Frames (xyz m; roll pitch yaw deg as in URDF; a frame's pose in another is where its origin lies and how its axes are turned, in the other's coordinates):
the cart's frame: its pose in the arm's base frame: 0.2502 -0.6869 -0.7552 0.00 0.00 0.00
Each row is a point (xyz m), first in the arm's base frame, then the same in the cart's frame.
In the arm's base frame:
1: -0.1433 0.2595 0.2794
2: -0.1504 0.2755 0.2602
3: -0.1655 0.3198 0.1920
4: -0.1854 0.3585 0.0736
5: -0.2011 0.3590 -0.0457
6: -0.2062 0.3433 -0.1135
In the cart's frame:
1: -0.3935 0.9464 1.0346
2: -0.4006 0.9624 1.0154
3: -0.4157 1.0067 0.9472
4: -0.4356 1.0454 0.8288
5: -0.4513 1.0459 0.7095
6: -0.4564 1.0302 0.6417

